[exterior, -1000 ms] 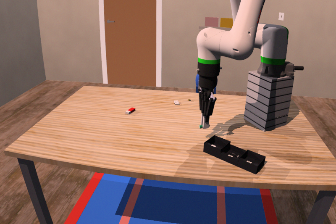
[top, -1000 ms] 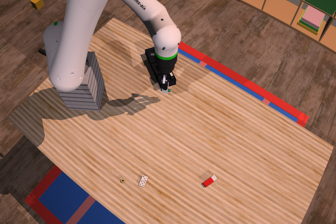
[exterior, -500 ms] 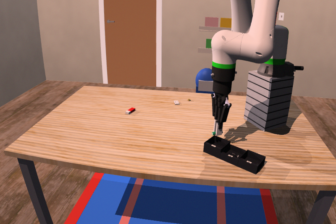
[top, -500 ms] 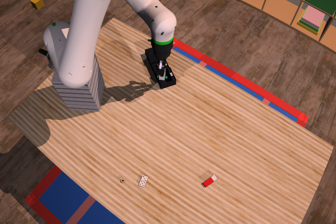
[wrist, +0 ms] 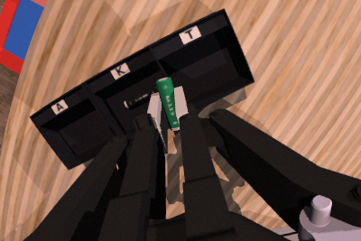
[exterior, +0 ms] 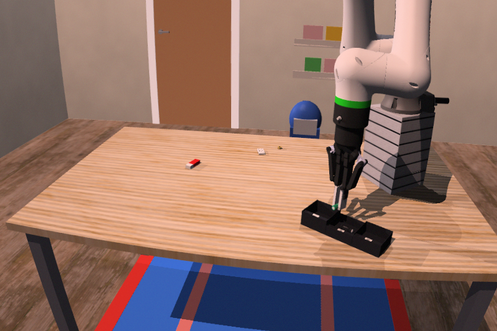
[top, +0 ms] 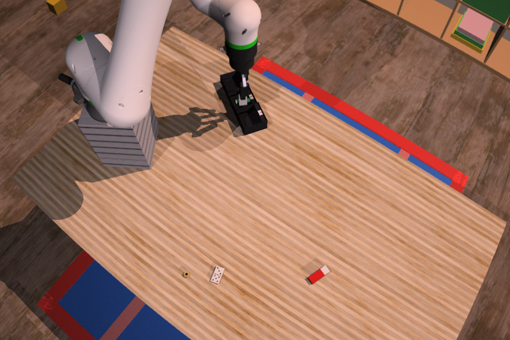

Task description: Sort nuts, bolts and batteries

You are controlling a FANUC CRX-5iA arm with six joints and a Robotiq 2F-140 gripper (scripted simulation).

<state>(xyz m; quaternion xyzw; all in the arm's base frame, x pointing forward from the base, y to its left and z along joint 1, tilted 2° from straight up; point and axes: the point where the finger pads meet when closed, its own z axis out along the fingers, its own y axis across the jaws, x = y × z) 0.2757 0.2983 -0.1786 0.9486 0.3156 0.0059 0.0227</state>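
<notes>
The three joined black bins lies 20 mm behind my hand, 40 mm to the left of it and 80 mm below it. Also, from my hand: dark battery 20 mm behind, 30 mm to the left, 90 mm below; then green battery 30 mm below; then white domino 210 mm ahead, 540 mm to the right, 100 mm below.
</notes>
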